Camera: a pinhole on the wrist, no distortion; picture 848 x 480 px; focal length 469.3 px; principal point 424.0 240.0 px. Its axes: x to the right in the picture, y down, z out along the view. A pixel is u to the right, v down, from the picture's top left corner.
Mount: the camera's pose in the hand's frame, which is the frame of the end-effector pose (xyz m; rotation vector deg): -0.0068 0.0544 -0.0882 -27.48 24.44 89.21
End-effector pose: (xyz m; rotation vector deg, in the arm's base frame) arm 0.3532 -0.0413 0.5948 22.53 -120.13 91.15
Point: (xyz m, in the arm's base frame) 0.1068 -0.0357 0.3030
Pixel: 642 129
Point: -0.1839 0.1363 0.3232
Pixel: outside the picture
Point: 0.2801 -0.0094 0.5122
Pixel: 423 103
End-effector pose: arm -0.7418 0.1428 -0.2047 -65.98 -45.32 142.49
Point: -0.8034 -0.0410 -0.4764
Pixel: outside the picture
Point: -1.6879 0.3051 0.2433
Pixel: outside the picture
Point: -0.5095 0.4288 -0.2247
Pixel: behind the camera
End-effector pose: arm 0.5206 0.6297 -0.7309 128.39 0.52 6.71
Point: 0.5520 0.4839 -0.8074
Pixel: 47 170
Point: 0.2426 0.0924 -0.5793
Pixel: 539 455
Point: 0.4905 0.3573 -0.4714
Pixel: 737 238
